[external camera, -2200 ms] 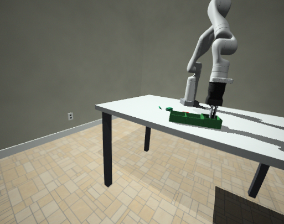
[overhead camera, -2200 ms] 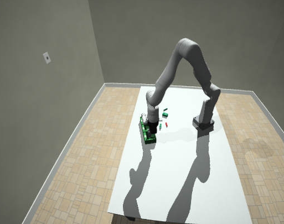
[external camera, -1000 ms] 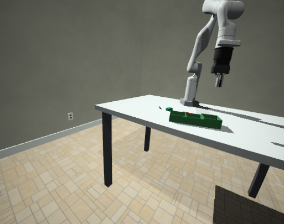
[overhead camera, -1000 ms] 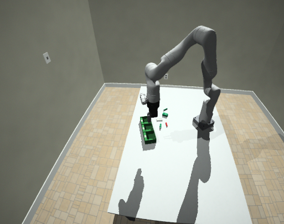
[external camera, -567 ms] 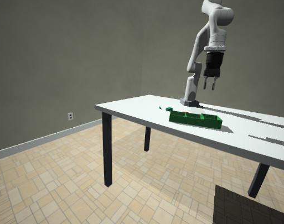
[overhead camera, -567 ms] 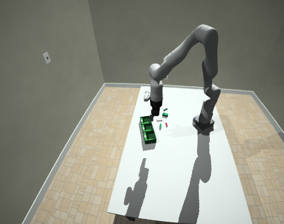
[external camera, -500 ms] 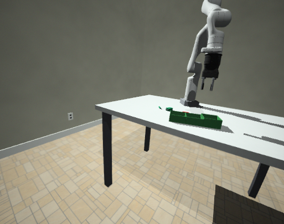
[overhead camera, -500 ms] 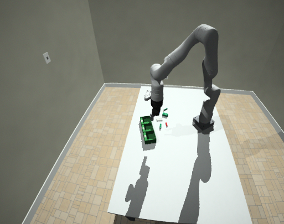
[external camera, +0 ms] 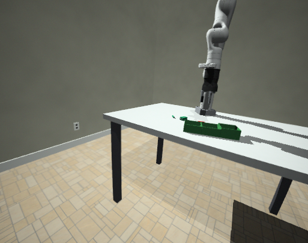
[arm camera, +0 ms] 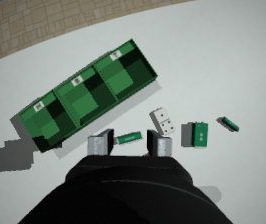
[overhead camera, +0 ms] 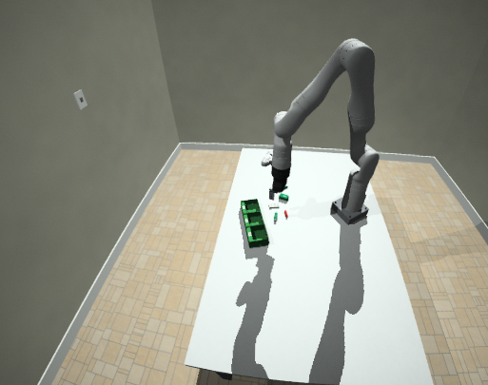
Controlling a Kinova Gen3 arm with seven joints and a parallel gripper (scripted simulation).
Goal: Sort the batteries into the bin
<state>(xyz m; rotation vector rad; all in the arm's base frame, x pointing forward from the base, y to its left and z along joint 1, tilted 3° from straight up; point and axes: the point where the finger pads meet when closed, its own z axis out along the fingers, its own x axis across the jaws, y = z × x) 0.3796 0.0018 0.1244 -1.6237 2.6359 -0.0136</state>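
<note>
The green block-shaped battery lies 14 cm below my hand, 12 cm to the right of it and 6 cm behind it. Also, from my hand: green bin tray (13 cm below, 9 cm ahead, 4 cm to the left); white domino (15 cm below, 7 cm to the right, 2 cm behind); red battery (15 cm below, 7 cm behind, 1 cm to the right).
</note>
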